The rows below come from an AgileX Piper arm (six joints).
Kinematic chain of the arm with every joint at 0, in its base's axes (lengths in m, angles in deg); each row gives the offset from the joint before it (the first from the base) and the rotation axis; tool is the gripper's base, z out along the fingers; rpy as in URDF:
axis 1: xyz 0 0 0.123 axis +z
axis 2: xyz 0 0 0 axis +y
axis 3: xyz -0.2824 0 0.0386 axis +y
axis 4: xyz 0.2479 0 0.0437 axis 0.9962 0 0.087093
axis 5: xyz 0 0 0 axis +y
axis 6: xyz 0.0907 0 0.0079 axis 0.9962 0 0.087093
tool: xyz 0 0 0 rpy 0 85.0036 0
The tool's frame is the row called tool.
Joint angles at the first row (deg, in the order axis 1, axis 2, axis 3, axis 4, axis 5, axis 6):
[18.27, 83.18, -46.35, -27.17, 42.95, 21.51]
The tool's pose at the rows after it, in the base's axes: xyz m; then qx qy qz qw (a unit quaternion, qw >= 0):
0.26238 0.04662 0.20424 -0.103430 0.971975 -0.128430 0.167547
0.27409 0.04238 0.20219 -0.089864 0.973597 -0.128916 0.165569
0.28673 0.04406 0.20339 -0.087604 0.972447 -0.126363 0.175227
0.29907 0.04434 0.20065 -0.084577 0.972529 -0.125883 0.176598
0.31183 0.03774 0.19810 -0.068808 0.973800 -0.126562 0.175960
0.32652 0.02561 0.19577 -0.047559 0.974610 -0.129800 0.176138
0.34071 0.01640 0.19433 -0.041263 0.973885 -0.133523 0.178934
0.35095 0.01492 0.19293 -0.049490 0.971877 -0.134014 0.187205
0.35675 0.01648 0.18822 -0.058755 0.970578 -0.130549 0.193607
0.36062 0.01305 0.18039 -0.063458 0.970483 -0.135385 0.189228
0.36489 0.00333 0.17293 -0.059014 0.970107 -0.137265 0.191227
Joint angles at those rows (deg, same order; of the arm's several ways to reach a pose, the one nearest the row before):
[16.04, 85.94, -47.41, -26.68, 42.62, 21.51]
[14.45, 88.25, -49.47, -26.51, 42.32, 21.51]
[14.08, 90.27, -51.98, -26.58, 41.57, 21.51]
[13.52, 92.77, -54.29, -26.61, 41.08, 21.44]
[11.74, 95.16, -56.65, -26.42, 40.84, 21.44]
[9.10, 97.76, -59.42, -26.42, 40.61, 21.32]
[7.17, 100.19, -62.29, -26.48, 40.28, 20.16]
[6.66, 101.89, -64.18, -26.70, 39.22, 19.01]
[6.66, 103.18, -64.76, -26.76, 37.56, 18.39]
[6.10, 104.68, -64.95, -27.72, 36.74, 18.32]
[4.43, 106.02, -64.96, -28.51, 34.88, 18.32]

